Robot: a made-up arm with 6 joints. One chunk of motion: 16 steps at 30 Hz.
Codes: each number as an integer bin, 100 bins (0 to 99) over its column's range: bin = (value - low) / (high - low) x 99, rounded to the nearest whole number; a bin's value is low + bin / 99 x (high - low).
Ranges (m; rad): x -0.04..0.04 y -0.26..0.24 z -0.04..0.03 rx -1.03..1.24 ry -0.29..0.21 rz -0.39..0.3
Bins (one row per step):
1: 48 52 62 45 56 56
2: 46 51 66 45 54 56
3: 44 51 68 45 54 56
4: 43 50 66 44 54 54
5: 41 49 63 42 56 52
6: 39 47 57 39 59 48
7: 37 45 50 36 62 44
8: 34 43 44 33 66 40
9: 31 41 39 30 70 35
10: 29 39 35 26 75 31
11: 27 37 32 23 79 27
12: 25 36 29 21 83 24
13: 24 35 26 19 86 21
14: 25 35 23 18 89 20
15: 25 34 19 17 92 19
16: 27 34 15 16 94 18
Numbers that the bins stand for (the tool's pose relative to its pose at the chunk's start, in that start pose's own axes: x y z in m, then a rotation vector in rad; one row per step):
1: -0.0012 0.0026 0.0038 0.0018 -0.0072 0.0003
2: -0.0028 -0.0024 0.0067 0.0018 -0.0173 0.0003
3: -0.0044 -0.0024 0.0081 0.0018 -0.0173 0.0003
4: -0.0053 -0.0075 0.0067 -0.0211 -0.0173 -0.0136
5: -0.0069 -0.0125 0.0045 -0.0670 -0.0072 -0.0276
6: -0.0085 -0.0226 0.0003 -0.1358 0.0080 -0.0555
7: -0.0101 -0.0327 -0.0046 -0.2045 0.0231 -0.0833
8: -0.0125 -0.0428 -0.0089 -0.2733 0.0433 -0.1112
9: -0.0149 -0.0529 -0.0124 -0.3421 0.0635 -0.1461
10: -0.0166 -0.0630 -0.0153 -0.4338 0.0888 -0.1739
11: -0.0182 -0.0731 -0.0174 -0.5026 0.1090 -0.2018
12: -0.0198 -0.0782 -0.0195 -0.5485 0.1292 -0.2227
13: -0.0206 -0.0832 -0.0216 -0.5943 0.1443 -0.2436
14: -0.0198 -0.0832 -0.0237 -0.6173 0.1595 -0.2506
15: -0.0198 -0.0883 -0.0266 -0.6402 0.1746 -0.2576
16: -0.0182 -0.0883 -0.0294 -0.6631 0.1847 -0.2645

